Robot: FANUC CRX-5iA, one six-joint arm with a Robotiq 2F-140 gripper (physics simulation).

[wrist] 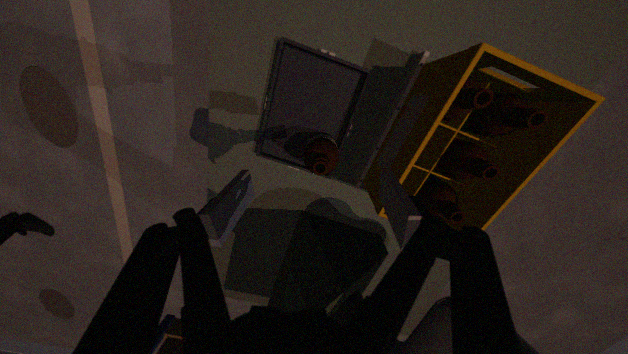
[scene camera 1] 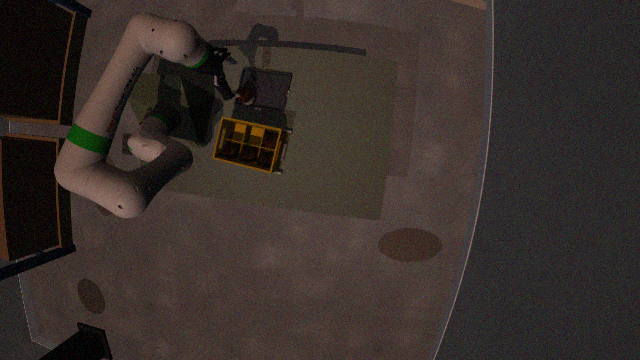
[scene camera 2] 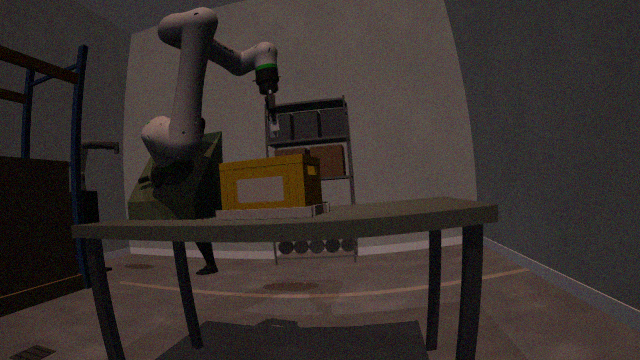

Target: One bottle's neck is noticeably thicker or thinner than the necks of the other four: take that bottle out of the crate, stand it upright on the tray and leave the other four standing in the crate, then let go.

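Places are measured from the arm's base along level axes (x ahead, y left, z up), in centimetres.
Pixels of known places: gripper, fingertip midpoint: [wrist: 313,182] [scene camera 1: 235,79] [scene camera 2: 274,134]; arm's base, link origin: [wrist: 337,316] [scene camera 1: 168,115] [scene camera 2: 178,171].
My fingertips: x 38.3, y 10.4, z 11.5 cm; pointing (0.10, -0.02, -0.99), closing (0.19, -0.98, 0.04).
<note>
For each thing: its middle in the pictures, then the offset to it from my fingertips. "spot": a spot on its surface instead. Level surfaces: height alone.
- dark brown bottle, body centre: [wrist: 321,156] [scene camera 1: 244,94] dy -1.0, dx -3.2, dz -21.0 cm
- dark tray, surface spot: [wrist: 320,85] [scene camera 1: 276,92] spot: dy +1.5, dx +10.4, dz -28.8 cm
- yellow crate, body centre: [wrist: 441,151] [scene camera 2: 271,188] [scene camera 1: 251,144] dy -24.4, dx +1.5, dz -20.5 cm
- neck, surface spot: [wrist: 536,118] spot: dy -30.6, dx +9.4, dz -13.0 cm
- low pale base, surface spot: [scene camera 2: 265,213] spot: dy -34.9, dx +1.1, dz -27.6 cm
- table, surface height: dz -29.3 cm
A dark brown bottle [scene camera 1: 246,93] [wrist: 321,155] stands upright on the dark tray [scene camera 1: 272,90] [wrist: 320,85], close to one corner. The yellow crate [scene camera 1: 252,123] [scene camera 2: 295,185] [wrist: 542,73] is next to the tray. Several dark bottles stand in its compartments; in the wrist view their necks show, one neck [wrist: 536,118] near the handle slot and another neck [wrist: 490,172] mid-crate. Two compartments look empty from above. My gripper [scene camera 1: 231,77] [scene camera 2: 274,127] [wrist: 313,182] is open and empty, high above the table, pointing down, apart from the bottle. Neck thickness is hard to judge in the dim light.
The crate sits on a low pale base [scene camera 2: 265,213] on the table [scene camera 2: 400,212]. The green angled pedestal [scene camera 2: 212,165] of the arm is beside the crate. A shelf rack [scene camera 2: 351,185] stands behind the table. A person's leg [scene camera 2: 207,257] shows behind the table.
</note>
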